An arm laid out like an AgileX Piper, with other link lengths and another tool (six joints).
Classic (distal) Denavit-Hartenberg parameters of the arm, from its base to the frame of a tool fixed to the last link. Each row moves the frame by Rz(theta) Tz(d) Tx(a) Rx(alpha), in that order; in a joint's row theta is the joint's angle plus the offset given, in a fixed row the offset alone. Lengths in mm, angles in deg.
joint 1: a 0, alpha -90, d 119.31, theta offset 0
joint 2: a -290.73, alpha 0, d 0, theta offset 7.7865
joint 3: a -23.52, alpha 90, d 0, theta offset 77.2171
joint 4: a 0, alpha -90, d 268.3, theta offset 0
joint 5: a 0, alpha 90, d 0, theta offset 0
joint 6: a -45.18, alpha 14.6, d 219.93, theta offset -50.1
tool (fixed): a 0, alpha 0, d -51.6, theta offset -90
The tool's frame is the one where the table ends.
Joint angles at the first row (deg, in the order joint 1, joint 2, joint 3, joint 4, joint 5, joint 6):
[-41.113, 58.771, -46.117, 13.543, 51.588, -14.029]
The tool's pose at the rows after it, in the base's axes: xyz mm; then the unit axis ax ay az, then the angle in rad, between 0 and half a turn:
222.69, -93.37, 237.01, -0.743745, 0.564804, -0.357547, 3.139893
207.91, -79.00, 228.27, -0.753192, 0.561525, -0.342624, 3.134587
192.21, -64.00, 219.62, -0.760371, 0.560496, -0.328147, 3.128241
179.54, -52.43, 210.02, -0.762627, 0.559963, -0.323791, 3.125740
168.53, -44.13, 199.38, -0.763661, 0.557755, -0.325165, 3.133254
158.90, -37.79, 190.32, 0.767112, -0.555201, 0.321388, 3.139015
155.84, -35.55, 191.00, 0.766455, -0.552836, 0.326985, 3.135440
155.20, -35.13, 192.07, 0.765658, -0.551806, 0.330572, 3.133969
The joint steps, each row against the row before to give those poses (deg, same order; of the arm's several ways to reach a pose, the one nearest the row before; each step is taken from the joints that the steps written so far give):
[0.001, -3.133, 2.864, -0.101, 2.188, -1.014]
[0.000, -3.386, 2.874, -0.023, 2.490, -0.491]
[-0.002, -3.879, 2.970, -0.046, 2.757, -0.050]
[-0.003, -3.784, 3.293, 0.001, 1.050, -0.003]
[0.002, -3.598, 3.318, -0.458, 0.086, -0.062]
[0.004, -2.719, 2.326, -0.801, 0.800, 0.005]
[-0.005, -1.460, 0.355, -0.193, 0.417, -0.007]
[0.005, -0.492, 0.000, -0.056, 0.051, 0.006]

